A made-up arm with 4 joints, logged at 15 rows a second.
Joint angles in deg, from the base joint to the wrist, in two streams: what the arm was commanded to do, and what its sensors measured. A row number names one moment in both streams.
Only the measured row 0 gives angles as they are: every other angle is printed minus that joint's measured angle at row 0.
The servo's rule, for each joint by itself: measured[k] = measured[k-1] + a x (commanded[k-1-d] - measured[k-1]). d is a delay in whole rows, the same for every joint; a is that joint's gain. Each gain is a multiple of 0.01, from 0.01 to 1. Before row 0 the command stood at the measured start. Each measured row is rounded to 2 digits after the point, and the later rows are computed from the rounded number. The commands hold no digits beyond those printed.
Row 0, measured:
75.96 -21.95 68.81 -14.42
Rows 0 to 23, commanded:
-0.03 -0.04 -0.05 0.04
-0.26 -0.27 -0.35 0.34
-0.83 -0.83 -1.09 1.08
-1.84 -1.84 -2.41 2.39
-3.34 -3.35 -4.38 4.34
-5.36 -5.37 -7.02 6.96
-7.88 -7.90 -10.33 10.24
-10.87 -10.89 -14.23 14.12
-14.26 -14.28 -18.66 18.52
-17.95 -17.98 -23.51 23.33
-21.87 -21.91 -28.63 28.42
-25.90 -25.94 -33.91 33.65
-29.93 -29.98 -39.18 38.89
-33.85 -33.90 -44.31 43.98
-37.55 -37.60 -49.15 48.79
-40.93 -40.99 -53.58 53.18
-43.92 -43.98 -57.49 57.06
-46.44 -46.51 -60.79 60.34
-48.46 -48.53 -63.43 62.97
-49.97 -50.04 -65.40 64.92
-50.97 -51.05 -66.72 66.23
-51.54 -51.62 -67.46 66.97
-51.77 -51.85 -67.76 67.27
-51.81 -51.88 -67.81 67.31
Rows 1 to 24, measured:
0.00 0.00 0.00 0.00
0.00 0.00 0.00 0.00
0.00 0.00 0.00 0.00
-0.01 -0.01 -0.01 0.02
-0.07 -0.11 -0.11 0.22
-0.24 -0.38 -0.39 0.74
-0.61 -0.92 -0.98 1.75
-1.24 -1.82 -1.97 3.33
-2.19 -3.13 -3.43 5.54
-3.50 -4.89 -5.43 8.41
-5.20 -7.11 -7.98 11.89
-7.28 -9.76 -11.08 15.93
-9.73 -12.80 -14.68 20.44
-12.52 -16.17 -18.73 25.31
-15.60 -19.78 -23.13 30.40
-18.90 -23.55 -27.78 35.58
-22.34 -27.38 -32.57 40.70
-25.84 -31.16 -37.38 45.63
-29.31 -34.80 -42.08 50.24
-32.67 -38.20 -46.55 54.40
-35.84 -41.27 -50.68 58.02
-38.74 -43.96 -54.38 61.04
-41.32 -46.21 -57.58 63.41
-43.54 -48.00 -60.23 65.13
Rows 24 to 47, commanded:
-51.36 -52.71 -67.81 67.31
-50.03 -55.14 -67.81 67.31
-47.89 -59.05 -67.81 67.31
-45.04 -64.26 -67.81 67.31
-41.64 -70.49 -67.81 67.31
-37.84 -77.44 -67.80 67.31
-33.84 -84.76 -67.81 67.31
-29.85 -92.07 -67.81 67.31
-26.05 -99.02 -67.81 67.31
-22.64 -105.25 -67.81 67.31
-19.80 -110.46 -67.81 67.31
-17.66 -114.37 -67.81 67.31
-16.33 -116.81 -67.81 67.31
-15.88 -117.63 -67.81 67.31
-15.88 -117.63 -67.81 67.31
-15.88 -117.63 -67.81 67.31
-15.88 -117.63 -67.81 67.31
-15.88 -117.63 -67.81 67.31
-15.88 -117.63 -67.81 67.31
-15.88 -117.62 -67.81 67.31
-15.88 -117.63 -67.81 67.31
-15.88 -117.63 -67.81 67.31
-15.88 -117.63 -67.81 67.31
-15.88 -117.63 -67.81 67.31
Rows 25 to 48, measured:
-45.38 -49.34 -62.33 66.25
-46.85 -50.27 -63.90 66.87
-47.99 -50.87 -65.03 67.14
-48.77 -51.55 -65.84 67.24
-49.06 -52.88 -66.41 67.28
-48.79 -55.16 -66.82 67.30
-47.93 -58.53 -67.11 67.31
-46.48 -62.96 -67.31 67.31
-44.49 -68.32 -67.45 67.31
-42.04 -74.40 -67.55 67.31
-39.24 -80.94 -67.63 67.31
-36.21 -87.63 -67.68 67.31
-33.09 -94.15 -67.72 67.31
-30.03 -100.18 -67.75 67.31
-27.18 -105.43 -67.77 67.31
-24.68 -109.64 -67.78 67.31
-22.66 -112.60 -67.79 67.31
-21.10 -114.46 -67.80 67.31
-19.90 -115.63 -67.80 67.31
-18.98 -116.37 -67.80 67.31
-18.27 -116.84 -67.80 67.31
-17.72 -117.13 -67.80 67.31
-17.30 -117.31 -67.80 67.31
-16.97 -117.43 -67.80 67.31

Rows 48 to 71, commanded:
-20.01 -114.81 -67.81 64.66
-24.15 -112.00 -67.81 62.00
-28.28 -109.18 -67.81 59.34
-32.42 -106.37 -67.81 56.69
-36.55 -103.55 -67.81 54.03
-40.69 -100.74 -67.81 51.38
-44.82 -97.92 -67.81 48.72
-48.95 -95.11 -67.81 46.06
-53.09 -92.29 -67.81 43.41
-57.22 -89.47 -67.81 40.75
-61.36 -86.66 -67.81 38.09
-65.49 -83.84 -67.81 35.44
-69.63 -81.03 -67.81 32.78
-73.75 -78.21 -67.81 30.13
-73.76 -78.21 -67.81 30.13
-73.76 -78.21 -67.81 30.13
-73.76 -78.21 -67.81 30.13
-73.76 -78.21 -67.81 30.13
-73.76 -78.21 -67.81 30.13
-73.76 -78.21 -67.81 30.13
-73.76 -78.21 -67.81 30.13
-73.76 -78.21 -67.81 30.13
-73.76 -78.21 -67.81 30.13
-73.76 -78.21 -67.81 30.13
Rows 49 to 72, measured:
-16.72 -117.50 -67.80 67.31
-16.53 -117.55 -67.80 67.31
-16.38 -117.58 -67.80 67.31
-17.21 -116.56 -67.80 65.69
-18.81 -114.87 -67.80 63.44
-20.99 -112.76 -67.80 60.94
-23.62 -110.40 -67.80 58.35
-26.59 -107.87 -67.80 55.71
-29.83 -105.23 -67.80 53.07
-33.28 -102.53 -67.80 50.42
-36.88 -99.78 -67.80 47.76
-40.61 -97.01 -67.80 45.11
-44.43 -94.22 -67.80 42.45
-48.32 -91.42 -67.80 39.79
-52.27 -88.62 -67.80 37.14
-56.26 -85.81 -67.80 34.48
-60.28 -83.00 -67.80 31.83
-63.38 -81.23 -67.80 30.79
-65.77 -80.11 -67.80 30.39
-67.61 -79.41 -67.80 30.23
-69.02 -78.97 -67.80 30.17
-70.11 -78.69 -67.80 30.15
-70.95 -78.51 -67.80 30.14
-71.60 -78.40 -67.80 30.13

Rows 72 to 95, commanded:
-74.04 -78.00 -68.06 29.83
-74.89 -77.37 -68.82 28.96
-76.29 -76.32 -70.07 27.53
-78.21 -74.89 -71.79 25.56
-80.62 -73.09 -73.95 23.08
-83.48 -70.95 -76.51 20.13
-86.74 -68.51 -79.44 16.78
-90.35 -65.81 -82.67 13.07
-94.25 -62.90 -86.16 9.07
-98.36 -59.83 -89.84 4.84
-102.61 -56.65 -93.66 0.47
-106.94 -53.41 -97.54 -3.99
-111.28 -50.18 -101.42 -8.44
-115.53 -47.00 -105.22 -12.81
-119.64 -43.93 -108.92 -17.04
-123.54 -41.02 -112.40 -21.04
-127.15 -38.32 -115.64 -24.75
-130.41 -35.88 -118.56 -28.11
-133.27 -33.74 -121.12 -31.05
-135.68 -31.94 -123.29 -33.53
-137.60 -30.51 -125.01 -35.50
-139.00 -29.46 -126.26 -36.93
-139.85 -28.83 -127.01 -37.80
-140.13 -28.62 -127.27 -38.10
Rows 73 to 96, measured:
-72.10 -78.33 -67.80 30.13
-72.48 -78.29 -67.80 30.13
-72.77 -78.26 -67.80 30.13
-73.06 -78.16 -67.88 29.95
-73.48 -77.87 -68.15 29.35
-74.13 -77.30 -68.71 28.24
-75.07 -76.41 -69.60 26.61
-76.35 -75.18 -70.86 24.46
-77.99 -73.61 -72.50 21.82
-80.00 -71.72 -74.51 18.75
-82.38 -69.53 -76.88 15.29
-85.11 -67.08 -79.57 11.50
-88.16 -64.40 -82.55 7.44
-91.48 -61.53 -85.77 3.19
-95.04 -58.53 -89.18 -1.19
-98.78 -55.44 -92.73 -5.61
-102.63 -52.32 -96.35 -10.00
-106.54 -49.22 -100.00 -14.29
-110.45 -46.19 -103.60 -18.41
-114.29 -43.28 -107.09 -22.28
-118.00 -40.54 -110.42 -25.84
-121.51 -38.02 -113.52 -29.02
-124.77 -35.77 -116.35 -31.77
-127.72 -33.82 -118.86 -34.05

